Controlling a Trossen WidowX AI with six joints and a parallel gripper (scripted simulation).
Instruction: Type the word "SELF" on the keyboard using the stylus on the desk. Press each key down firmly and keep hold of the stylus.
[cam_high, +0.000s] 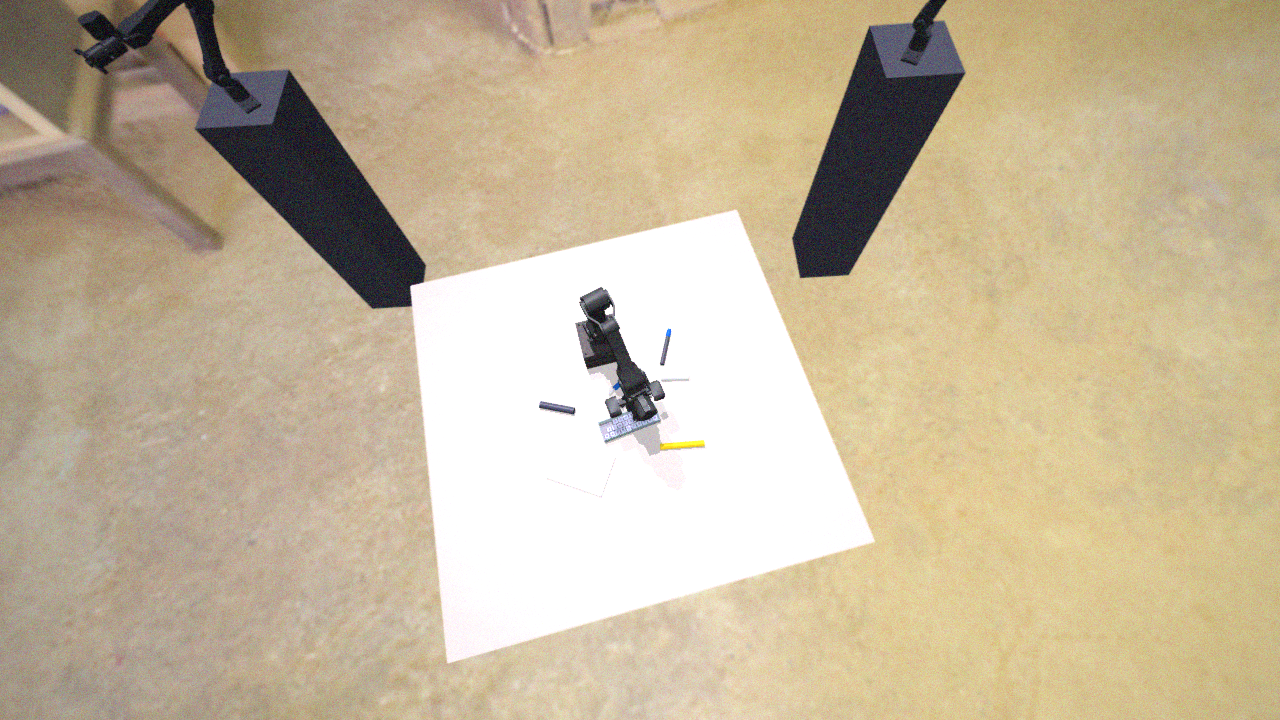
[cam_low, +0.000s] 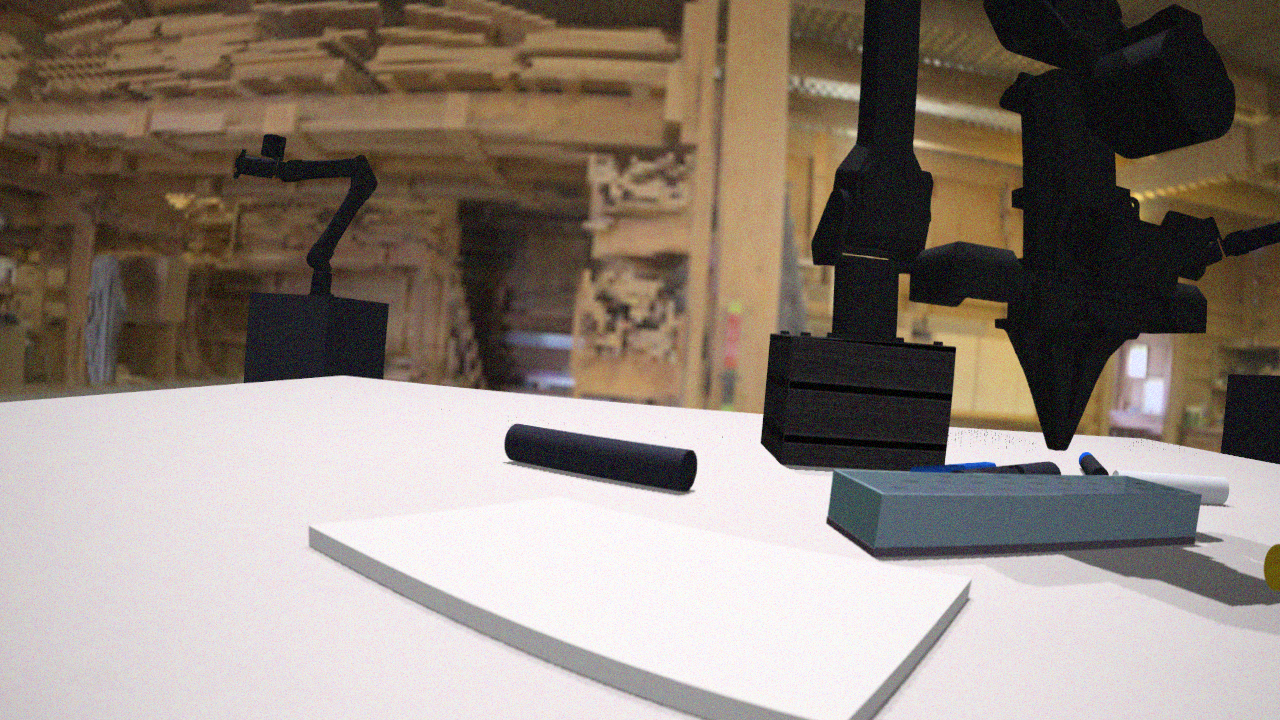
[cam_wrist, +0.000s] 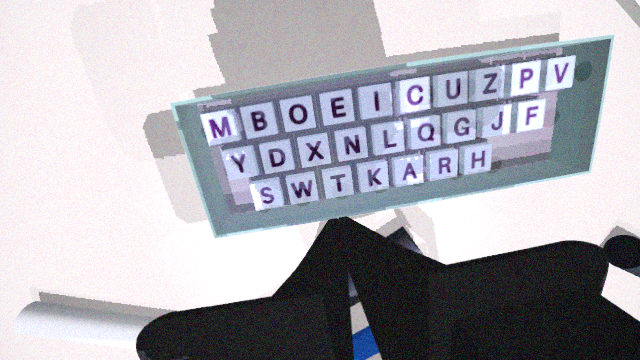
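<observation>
Now: the blue stylus 90 mm behind my gripper tip, 60 mm to the right of it and 30 mm below it. From my gripper tip the other things lie so: white pad: 180 mm ahead, 190 mm to the right, 40 mm below; white cylinder: 110 mm behind, 140 mm to the left, 30 mm below; yellow cylinder: 130 mm ahead, 140 mm to the left, 30 mm below.
</observation>
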